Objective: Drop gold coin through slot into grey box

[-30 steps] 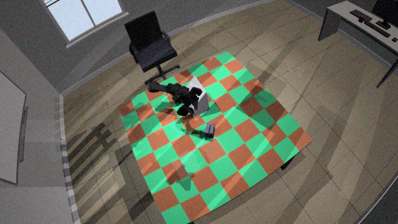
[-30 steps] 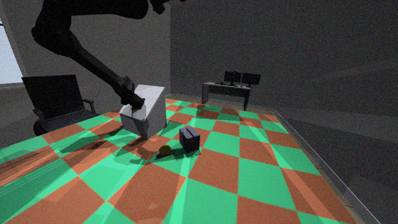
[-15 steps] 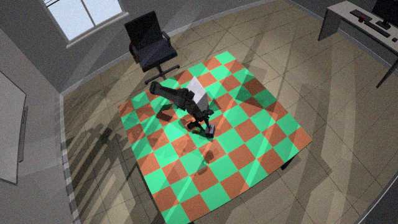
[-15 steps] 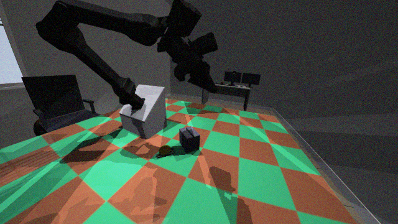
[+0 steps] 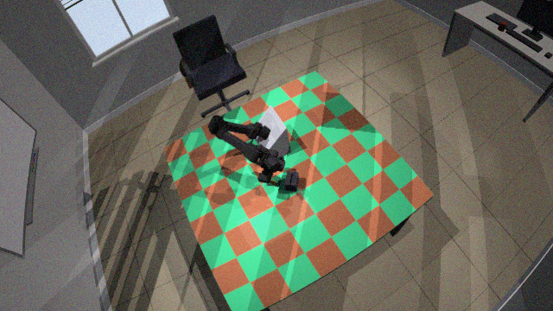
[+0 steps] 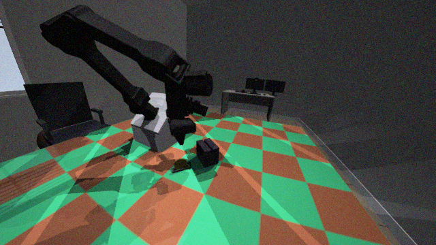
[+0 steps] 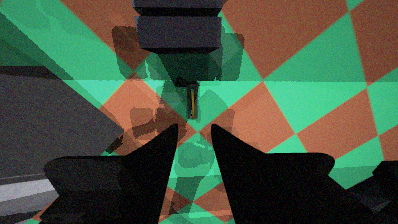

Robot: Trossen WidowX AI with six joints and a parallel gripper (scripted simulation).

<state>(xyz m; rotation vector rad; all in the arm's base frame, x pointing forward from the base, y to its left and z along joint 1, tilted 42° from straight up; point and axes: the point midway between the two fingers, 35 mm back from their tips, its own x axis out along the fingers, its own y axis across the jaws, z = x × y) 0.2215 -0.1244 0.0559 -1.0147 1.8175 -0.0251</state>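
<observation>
Now: the gold coin 10 mm behind my gripper tip, 10 mm to the right of it and 90 mm below it.
</observation>
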